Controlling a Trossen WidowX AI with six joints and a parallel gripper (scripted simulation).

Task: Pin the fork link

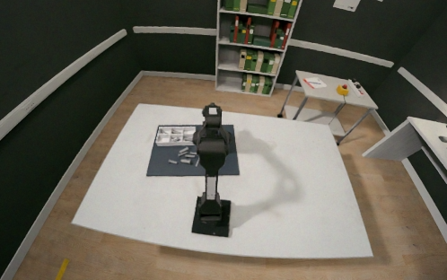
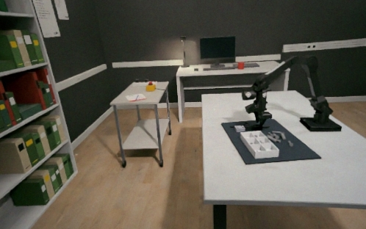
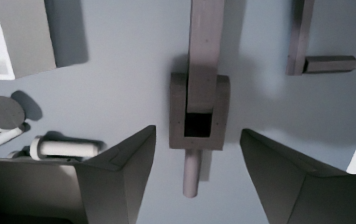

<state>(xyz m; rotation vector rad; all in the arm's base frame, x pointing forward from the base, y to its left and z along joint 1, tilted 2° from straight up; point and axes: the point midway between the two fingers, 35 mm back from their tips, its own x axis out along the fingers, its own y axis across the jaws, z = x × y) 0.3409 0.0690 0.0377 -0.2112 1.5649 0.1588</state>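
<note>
The pin is 5 cm behind my hand, 8 cm to the left of it and 5 cm below it. The rest, counted from my hand: dark blue mat: 10 cm to the left, 7 cm below; then eye plate: 3 cm ahead, 1 cm to the left, 5 cm below; then grey block: 11 cm ahead, 3 cm to the left, 4 cm below.
</note>
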